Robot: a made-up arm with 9 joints. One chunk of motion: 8 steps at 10 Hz.
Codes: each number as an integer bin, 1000 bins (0 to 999) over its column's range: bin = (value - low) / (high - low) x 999, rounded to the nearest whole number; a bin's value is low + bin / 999 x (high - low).
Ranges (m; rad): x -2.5..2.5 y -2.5..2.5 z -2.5..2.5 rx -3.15..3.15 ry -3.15..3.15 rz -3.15..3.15
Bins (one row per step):
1: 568 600 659 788 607 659
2: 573 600 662 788 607 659
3: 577 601 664 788 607 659
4: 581 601 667 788 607 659
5: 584 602 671 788 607 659
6: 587 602 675 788 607 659
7: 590 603 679 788 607 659
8: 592 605 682 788 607 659
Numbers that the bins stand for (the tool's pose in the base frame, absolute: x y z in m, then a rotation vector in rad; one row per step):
1: 0.3428 0.5030 0.7983 1.8194 0.6779 1.0059
2: 0.3679 0.5030 0.8133 1.8194 0.6779 1.0059
3: 0.3879 0.5080 0.8233 1.8194 0.6779 1.0059
4: 0.4079 0.5080 0.8383 1.8194 0.6779 1.0059
5: 0.4229 0.5130 0.8584 1.8194 0.6779 1.0059
6: 0.4379 0.5130 0.8784 1.8194 0.6779 1.0059
7: 0.4530 0.5180 0.8984 1.8194 0.6779 1.0059
8: 0.4630 0.5280 0.9134 1.8194 0.6779 1.0059

